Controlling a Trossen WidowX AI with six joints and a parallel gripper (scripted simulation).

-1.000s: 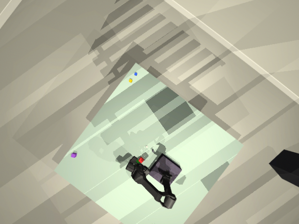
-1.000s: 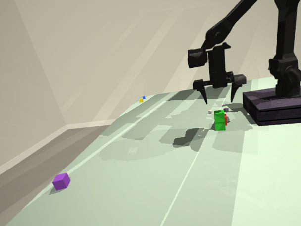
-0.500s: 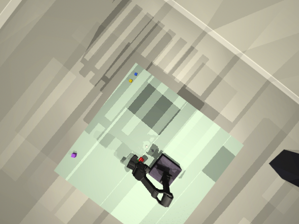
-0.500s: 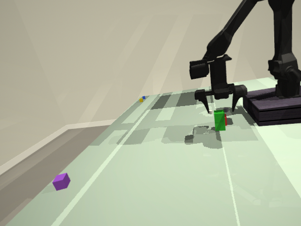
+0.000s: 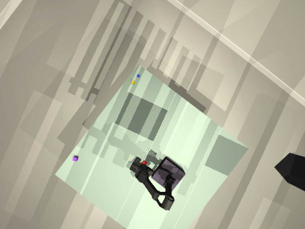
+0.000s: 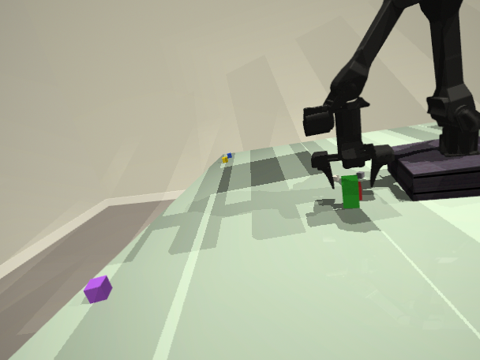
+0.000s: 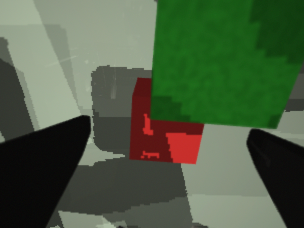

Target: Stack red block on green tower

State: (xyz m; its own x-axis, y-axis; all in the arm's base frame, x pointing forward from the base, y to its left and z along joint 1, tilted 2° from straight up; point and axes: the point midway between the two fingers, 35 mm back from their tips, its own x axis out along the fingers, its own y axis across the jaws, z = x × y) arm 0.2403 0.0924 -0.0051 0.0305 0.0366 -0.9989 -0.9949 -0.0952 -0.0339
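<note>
Right now my gripper tip is 10 mm above the red block. Also, from my gripper tip: grey piece: 20 mm behind, 130 mm to the right, 20 mm below; then white piece: 50 mm ahead, 120 mm to the right, 20 mm below; then purple cube: 450 mm ahead, 450 mm to the left, 10 mm below.
</note>
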